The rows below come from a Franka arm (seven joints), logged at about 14 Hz.
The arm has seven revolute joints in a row. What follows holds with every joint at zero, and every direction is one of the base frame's.
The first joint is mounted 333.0 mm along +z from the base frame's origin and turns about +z.
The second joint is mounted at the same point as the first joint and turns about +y.
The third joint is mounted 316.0 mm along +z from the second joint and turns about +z.
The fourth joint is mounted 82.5 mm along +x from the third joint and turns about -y.
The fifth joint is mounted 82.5 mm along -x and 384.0 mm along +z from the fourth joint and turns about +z.
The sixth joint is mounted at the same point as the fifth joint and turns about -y.
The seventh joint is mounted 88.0 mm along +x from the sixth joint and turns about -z.
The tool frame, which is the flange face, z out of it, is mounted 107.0 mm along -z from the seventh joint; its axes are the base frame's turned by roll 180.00, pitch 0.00 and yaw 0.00 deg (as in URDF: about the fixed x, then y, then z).
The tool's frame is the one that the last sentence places.
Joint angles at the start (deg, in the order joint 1, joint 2, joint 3, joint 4, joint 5, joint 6, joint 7):
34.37 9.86 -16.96 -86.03 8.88 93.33 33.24
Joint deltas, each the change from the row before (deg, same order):
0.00 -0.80 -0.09 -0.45 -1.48 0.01 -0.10
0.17 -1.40 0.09 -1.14 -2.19 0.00 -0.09
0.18 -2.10 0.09 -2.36 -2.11 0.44 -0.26
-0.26 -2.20 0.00 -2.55 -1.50 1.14 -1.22
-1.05 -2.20 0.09 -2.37 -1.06 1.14 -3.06
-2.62 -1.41 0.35 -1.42 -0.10 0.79 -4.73
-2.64 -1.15 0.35 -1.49 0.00 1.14 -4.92
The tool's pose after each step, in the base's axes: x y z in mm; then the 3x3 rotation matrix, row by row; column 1 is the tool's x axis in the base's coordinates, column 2 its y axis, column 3 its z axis. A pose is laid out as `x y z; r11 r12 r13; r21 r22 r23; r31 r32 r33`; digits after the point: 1 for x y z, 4 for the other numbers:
568.4 204.7 570.9; 0.9583 -0.2805 -0.0543; -0.2766 -0.9585 0.0696; -0.0715 -0.0517 -0.9961
562.8 199.5 575.4; 0.9614 -0.2718 -0.0422; -0.2701 -0.9620 0.0410; -0.0518 -0.0280 -0.9983
554.3 192.3 577.2; 0.9647 -0.2612 -0.0331; -0.2607 -0.9653 0.0165; -0.0363 -0.0073 -0.9993
547.7 181.2 579.2; 0.9697 -0.2438 -0.0170; -0.2437 -0.9698 0.0060; -0.0179 -0.0016 -0.9998
542.8 164.6 582.2; 0.9784 -0.2068 -0.0002; -0.2068 -0.9784 0.0036; -0.0009 -0.0035 -1.0000
543.5 139.6 584.9; 0.9863 -0.1645 0.0108; -0.1646 -0.9863 0.0119; 0.0087 -0.0135 -0.9999
544.6 115.5 585.0; 0.9926 -0.1189 0.0230; -0.1194 -0.9927 0.0196; 0.0205 -0.0222 -0.9995

